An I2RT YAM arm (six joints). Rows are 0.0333 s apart.
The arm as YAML. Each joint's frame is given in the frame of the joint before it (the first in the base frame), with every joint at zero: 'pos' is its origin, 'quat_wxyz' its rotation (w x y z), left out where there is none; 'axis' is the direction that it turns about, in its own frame. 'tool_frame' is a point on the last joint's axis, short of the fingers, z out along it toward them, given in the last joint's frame.
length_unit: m
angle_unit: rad
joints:
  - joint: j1
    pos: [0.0, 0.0, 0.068]
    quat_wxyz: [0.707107, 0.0, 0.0, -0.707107]
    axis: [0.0, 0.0, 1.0]
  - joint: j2
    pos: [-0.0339, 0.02, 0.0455]
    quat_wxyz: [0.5, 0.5, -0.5, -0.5]
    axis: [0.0, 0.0, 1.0]
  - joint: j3
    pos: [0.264, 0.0, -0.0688]
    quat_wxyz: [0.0, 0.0, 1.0, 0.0]
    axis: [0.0, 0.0, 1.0]
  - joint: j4
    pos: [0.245, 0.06, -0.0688]
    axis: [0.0, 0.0, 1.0]
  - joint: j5
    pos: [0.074, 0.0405, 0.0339]
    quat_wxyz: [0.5, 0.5, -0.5, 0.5]
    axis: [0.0, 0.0, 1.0]
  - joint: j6
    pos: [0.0, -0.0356, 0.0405]
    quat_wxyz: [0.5, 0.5, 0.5, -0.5]
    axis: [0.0, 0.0, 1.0]
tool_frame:
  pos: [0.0, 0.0, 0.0]
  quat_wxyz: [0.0, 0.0, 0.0, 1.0]
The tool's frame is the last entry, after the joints.
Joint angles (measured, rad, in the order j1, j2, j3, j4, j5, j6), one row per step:
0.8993, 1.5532, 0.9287, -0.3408, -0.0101, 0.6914
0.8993, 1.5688, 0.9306, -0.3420, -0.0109, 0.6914
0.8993, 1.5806, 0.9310, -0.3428, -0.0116, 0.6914
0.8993, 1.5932, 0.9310, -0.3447, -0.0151, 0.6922
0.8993, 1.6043, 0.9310, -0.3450, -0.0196, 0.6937
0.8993, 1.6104, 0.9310, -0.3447, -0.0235, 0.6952
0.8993, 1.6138, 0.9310, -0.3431, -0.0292, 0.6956
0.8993, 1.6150, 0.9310, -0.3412, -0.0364, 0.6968
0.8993, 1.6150, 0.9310, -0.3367, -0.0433, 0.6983
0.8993, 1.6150, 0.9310, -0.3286, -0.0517, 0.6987
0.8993, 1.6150, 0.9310, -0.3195, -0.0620, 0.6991
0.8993, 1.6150, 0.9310, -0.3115, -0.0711, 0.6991
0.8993, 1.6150, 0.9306, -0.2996, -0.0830, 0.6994
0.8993, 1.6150, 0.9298, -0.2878, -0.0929, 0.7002
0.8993, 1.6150, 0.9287, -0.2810, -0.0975, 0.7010
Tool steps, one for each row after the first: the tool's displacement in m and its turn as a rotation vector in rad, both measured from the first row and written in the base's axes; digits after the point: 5 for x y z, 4 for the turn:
0.00088, 0.00115, -0.00407, -0.0113, 0.0098, 0.0005
0.00140, 0.00185, -0.00747, -0.0204, 0.0178, 0.0008
0.00174, 0.00248, -0.01129, -0.0297, 0.0295, 0.0021
0.00206, 0.00313, -0.01458, -0.0358, 0.0402, 0.0033
0.00221, 0.00354, -0.01636, -0.0378, 0.0470, 0.0041
0.00227, 0.00395, -0.01727, -0.0361, 0.0521, 0.0069
0.00223, 0.00431, -0.01751, -0.0314, 0.0569, 0.0098
0.00229, 0.00478, -0.01724, -0.0239, 0.0593, 0.0124
0.00252, 0.00555, -0.01676, -0.0131, 0.0599, 0.0168
0.00275, 0.00643, -0.01622, -0.0006, 0.0611, 0.0223
0.00295, 0.00720, -0.01572, 0.0103, 0.0620, 0.0276
0.00324, 0.00824, -0.01510, 0.0254, 0.0626, 0.0343
0.00352, 0.00916, -0.01458, 0.0392, 0.0624, 0.0396
0.00363, 0.00956, -0.01447, 0.0462, 0.0621, 0.0418

